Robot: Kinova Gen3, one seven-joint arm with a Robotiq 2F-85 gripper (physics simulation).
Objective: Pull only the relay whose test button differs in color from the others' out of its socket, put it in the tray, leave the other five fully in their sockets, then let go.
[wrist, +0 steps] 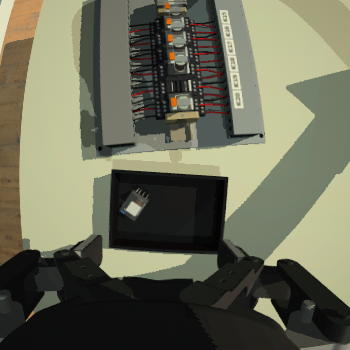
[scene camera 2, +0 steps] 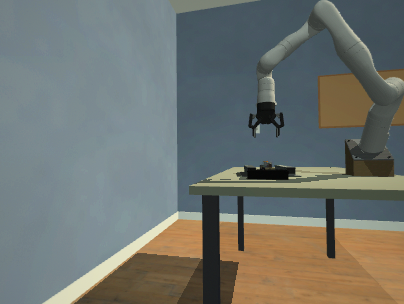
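Seen in the pictures: gripper, between the fingertips: (wrist: 159,250) (scene camera 2: 265,137); arm's base, origin of its link: (scene camera 2: 370,146).
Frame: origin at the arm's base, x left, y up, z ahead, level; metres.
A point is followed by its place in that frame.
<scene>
The relay with the blue test button (wrist: 134,206) {y -0.111, x 0.283, z 0.501 m} lies on its side in the left part of the black tray (wrist: 169,250) {y -0.099, x 0.338, z 0.443 m} (scene camera 2: 268,174) {y -0.114, x 0.339, z 0.446 m}, its pins pointing up and to the right in the wrist view. Relays with orange buttons, such as the end one (wrist: 181,102) {y -0.065, x 0.140, z 0.456 m} and another (wrist: 179,60) {y -0.067, x 0.083, z 0.466 m}, stand in the socket row; an empty socket (wrist: 180,86) {y -0.110, x 0.101, z 0.460 m} shows between these two, beside the labels K18 to K20. The upper end of the row is cut off in the wrist view. My gripper (scene camera 2: 266,135) {y 0.041, x 0.283, z 0.459 m} (wrist: 159,250) {y 0.041, x 0.283, z 0.459 m} is wide open and empty, high above the tray.
Two grey wire ducts (wrist: 117,75) {y -0.092, x 0.103, z 0.550 m} (wrist: 240,75) {y -0.092, x 0.076, z 0.377 m} flank the socket row, with red and black wires between. A tan end block (wrist: 182,117) {y -0.095, x 0.151, z 0.451 m} sits at the row's near end. The tray stands on the table (scene camera 2: 300,191) {y -0.144, x 0.586, z 0.338 m} close to the panel's near edge.
</scene>
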